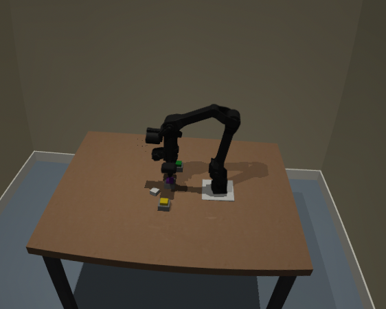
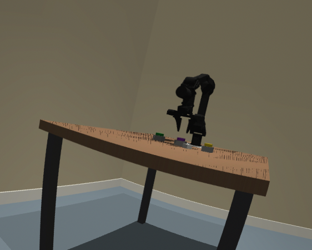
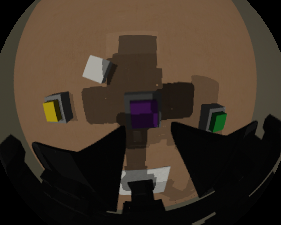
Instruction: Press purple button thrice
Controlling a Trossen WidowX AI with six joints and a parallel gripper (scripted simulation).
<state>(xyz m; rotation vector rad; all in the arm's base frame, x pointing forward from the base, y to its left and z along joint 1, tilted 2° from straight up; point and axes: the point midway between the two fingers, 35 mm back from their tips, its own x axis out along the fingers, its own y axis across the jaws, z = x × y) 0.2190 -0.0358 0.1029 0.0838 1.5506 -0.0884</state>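
The purple button is 4 cm below my gripper tip. Round my gripper tip: small white block (7 cm ahead, 6 cm below, 5 cm to the left); then yellow button (15 cm to the left, 4 cm below, 3 cm ahead); then green button (13 cm to the right, 4 cm below, 4 cm behind).
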